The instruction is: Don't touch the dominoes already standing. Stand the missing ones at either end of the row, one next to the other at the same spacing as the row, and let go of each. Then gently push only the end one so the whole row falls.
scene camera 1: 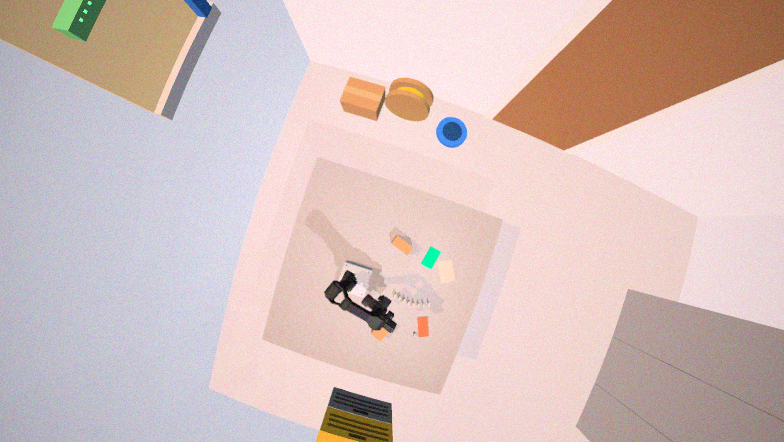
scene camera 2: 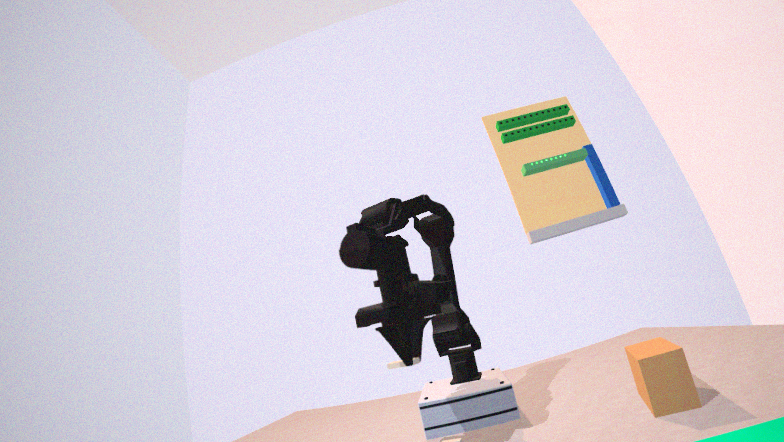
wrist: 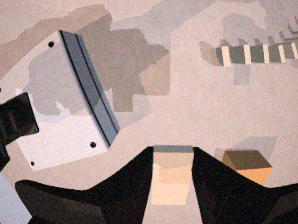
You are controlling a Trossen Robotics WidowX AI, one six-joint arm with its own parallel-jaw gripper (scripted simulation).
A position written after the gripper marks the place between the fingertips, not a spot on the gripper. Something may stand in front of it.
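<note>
The gripper (scene camera 2: 413, 364) (wrist: 172, 153) holds a cream domino (wrist: 171, 163).
</note>
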